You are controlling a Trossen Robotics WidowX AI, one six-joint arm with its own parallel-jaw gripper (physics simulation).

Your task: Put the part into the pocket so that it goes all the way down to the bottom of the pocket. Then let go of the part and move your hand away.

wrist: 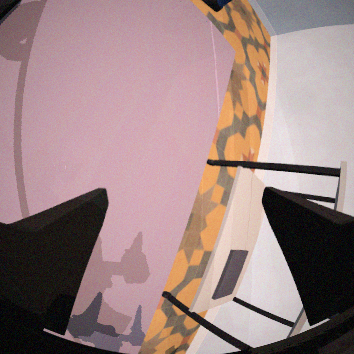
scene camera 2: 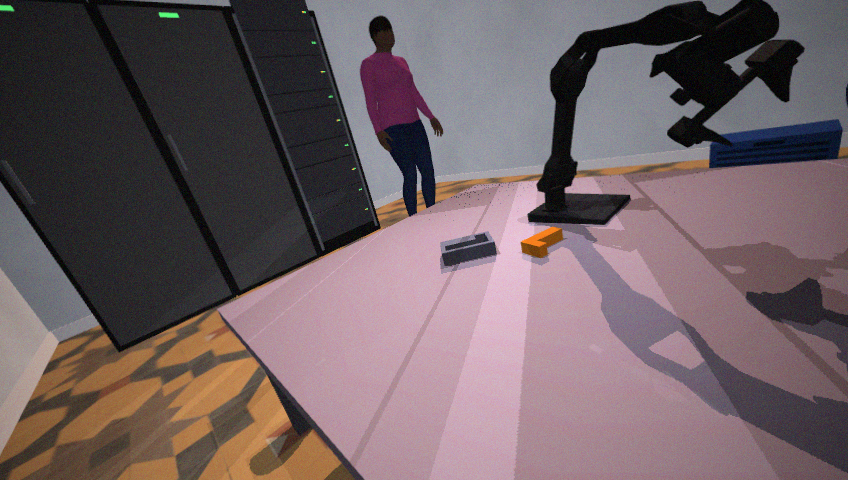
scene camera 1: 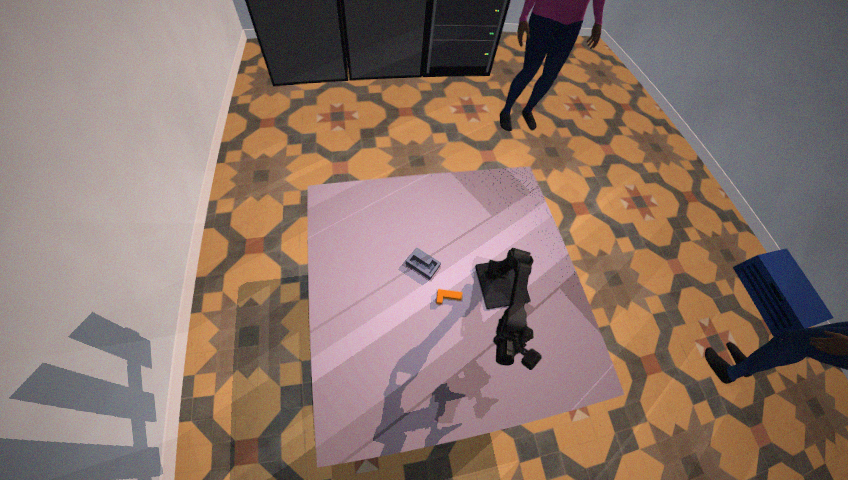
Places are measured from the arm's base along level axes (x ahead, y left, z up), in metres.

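Pixels of known places: gripper, fingertip midpoint: (wrist: 186, 195) (scene camera 2: 757, 124) (scene camera 1: 523, 359); arm's base, origin of the base link: (scene camera 2: 555, 207) (scene camera 1: 492, 273).
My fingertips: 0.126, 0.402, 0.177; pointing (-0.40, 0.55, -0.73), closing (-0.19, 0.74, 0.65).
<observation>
For each thing: its top centre in the pictures, then the offset to it from my fingertips, as dx, dy, dz. Level surfaces: height alone.
- orange L-shaped piece, middle of its top: (scene camera 2: 546, 236) (scene camera 1: 449, 296) +0.116, -0.363, -0.171
- grey block, middle of its top: (scene camera 2: 465, 241) (scene camera 1: 423, 261) +0.166, -0.560, -0.165
- pink table, its level: dz -0.201
The part, an orange L-shaped piece (scene camera 1: 452, 295) (scene camera 2: 550, 237), lies flat on the pink table between the pocket block and the arm's base. The pocket is a dark L-shaped recess in a grey block (scene camera 1: 429, 274) (scene camera 2: 470, 253), which sits on the table a short way from the part; the recess looks empty. My gripper (scene camera 1: 517, 358) (scene camera 2: 756, 121) (wrist: 186, 195) is wide open and empty, high above the table and well away from both. Neither the part nor the block shows in the wrist view.
The arm's black base plate (scene camera 1: 495, 296) (scene camera 2: 589, 209) stands on the pink table (scene camera 1: 357, 226) (scene camera 2: 380, 333) (wrist: 125, 100) beside the part. Two people, dark cabinets (scene camera 1: 386, 41) (scene camera 2: 172, 178) and a blue box (scene camera 1: 791, 285) (scene camera 2: 779, 145) are beyond the table. A pale panel with black bars (wrist: 250, 200) shows past the table edge.
</observation>
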